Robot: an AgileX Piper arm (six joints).
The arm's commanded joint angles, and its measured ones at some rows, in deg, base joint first. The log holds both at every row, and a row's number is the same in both.
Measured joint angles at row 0:
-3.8 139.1 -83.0 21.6 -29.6 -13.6
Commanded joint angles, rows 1 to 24:
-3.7 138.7 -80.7 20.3 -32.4 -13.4
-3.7 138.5 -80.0 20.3 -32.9 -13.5
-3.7 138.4 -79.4 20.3 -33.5 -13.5
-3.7 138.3 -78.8 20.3 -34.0 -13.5
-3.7 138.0 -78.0 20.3 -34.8 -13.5
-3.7 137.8 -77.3 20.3 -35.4 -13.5
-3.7 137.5 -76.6 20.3 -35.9 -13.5
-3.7 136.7 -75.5 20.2 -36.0 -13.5
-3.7 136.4 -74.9 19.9 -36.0 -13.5
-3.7 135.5 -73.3 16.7 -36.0 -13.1
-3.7 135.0 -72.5 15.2 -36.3 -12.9
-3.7 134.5 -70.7 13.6 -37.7 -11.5
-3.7 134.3 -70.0 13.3 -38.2 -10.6
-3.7 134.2 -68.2 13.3 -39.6 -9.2
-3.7 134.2 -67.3 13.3 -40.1 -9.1
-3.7 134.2 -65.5 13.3 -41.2 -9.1
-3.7 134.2 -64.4 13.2 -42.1 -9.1
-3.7 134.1 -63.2 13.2 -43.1 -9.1
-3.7 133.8 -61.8 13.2 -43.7 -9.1
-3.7 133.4 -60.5 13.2 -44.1 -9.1
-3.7 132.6 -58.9 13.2 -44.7 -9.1
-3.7 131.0 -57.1 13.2 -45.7 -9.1
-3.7 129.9 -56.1 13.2 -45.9 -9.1
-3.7 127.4 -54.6 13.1 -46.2 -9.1
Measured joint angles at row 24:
-3.8 132.6 -58.5 14.1 -43.4 -9.1
